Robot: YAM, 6 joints.
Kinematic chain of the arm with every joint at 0, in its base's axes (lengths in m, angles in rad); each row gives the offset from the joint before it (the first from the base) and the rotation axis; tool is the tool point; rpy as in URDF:
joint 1: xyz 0 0 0.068 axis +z
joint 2: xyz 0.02 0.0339 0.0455 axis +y
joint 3: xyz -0.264 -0.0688 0 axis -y
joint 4: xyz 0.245 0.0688 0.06 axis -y
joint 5: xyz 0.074 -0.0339 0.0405 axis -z
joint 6: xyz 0.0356 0 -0.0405 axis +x
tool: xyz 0 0 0 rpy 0 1.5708 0
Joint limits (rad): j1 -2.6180..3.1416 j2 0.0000..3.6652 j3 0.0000..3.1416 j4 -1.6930..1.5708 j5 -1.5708..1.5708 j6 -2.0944..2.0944
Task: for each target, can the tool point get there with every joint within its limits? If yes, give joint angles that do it. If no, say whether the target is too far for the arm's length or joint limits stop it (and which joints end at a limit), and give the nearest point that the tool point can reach.
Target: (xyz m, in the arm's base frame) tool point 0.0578 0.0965 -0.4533
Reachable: no: joint limits stop it (at a limit: joint 2) | nearest point 0.0722 0.1205 -0.3638 | short by 0.094 m
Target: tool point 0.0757 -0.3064 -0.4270
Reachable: no: joint limits stop it (at a limit: joint 2) | nearest point 0.0737 -0.2982 -0.3756 | short by 0.052 m
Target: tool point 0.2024 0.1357 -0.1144
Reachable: yes | joints 0.7140 2.8416 1.2022 -0.8393 1.0024 -1.2907
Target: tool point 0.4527 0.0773 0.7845
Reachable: no: too far | nearest point 0.3576 0.0611 0.6371 | short by 0.176 m
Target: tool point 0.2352 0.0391 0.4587
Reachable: yes | joints 0.2316 1.0933 1.1152 0.4208 0.4634 -1.2384
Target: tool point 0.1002 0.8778 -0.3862
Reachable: no: too far | nearest point 0.0637 0.5581 -0.1998 | short by 0.372 m
